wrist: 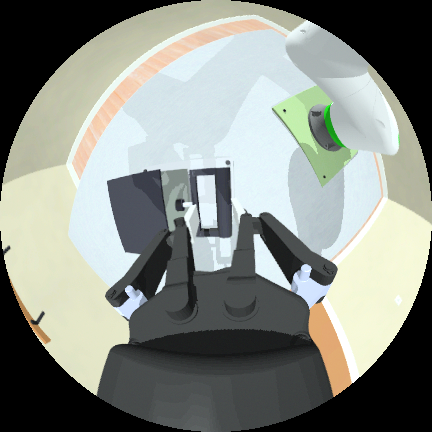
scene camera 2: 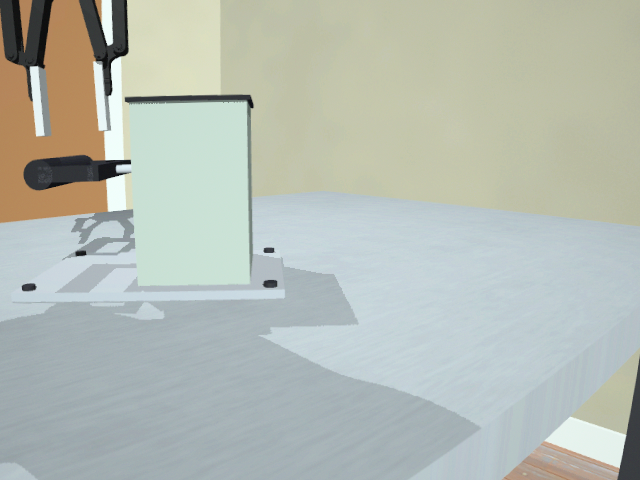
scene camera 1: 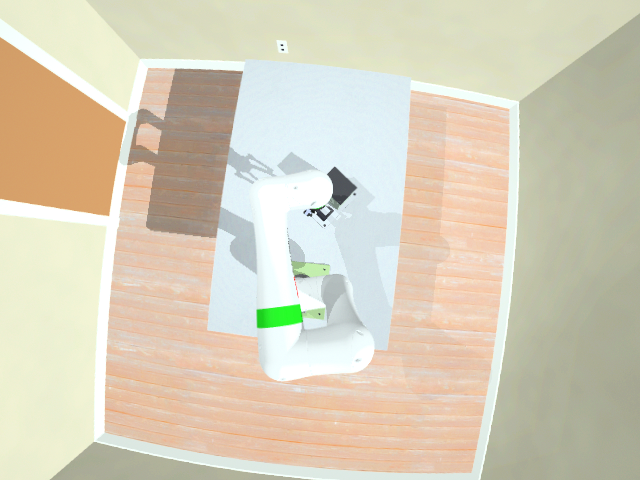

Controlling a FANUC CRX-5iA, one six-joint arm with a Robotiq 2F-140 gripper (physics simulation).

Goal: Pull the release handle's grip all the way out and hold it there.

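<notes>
The release handle's black grip [scene camera 2: 56, 172] [wrist: 225, 187], a rectangular frame with a thick round outer bar, sticks out sideways from a pale green box [scene camera 2: 191, 196] with a dark lid [scene camera 1: 342, 186] [wrist: 137, 210]. A short pale rod [scene camera 2: 123, 168] joins it to the box. My gripper [scene camera 2: 73, 132] [wrist: 214, 209] is partly open, with nothing between its fingers. It points down, and its white fingertips are a little above the grip in scene camera 2. In the wrist view one fingertip shows on the box side of the grip, the other near its outer bar. In scene camera 1 the arm hides much of the handle.
The box stands on a white base plate [scene camera 2: 206, 295] with dark bolts, on the pale grey table [scene camera 1: 320, 113] [scene camera 2: 413, 289]. The lid edge is close beside the gripper. The arm's green mounting plate [scene camera 1: 312, 269] [wrist: 334, 167] is on the same table.
</notes>
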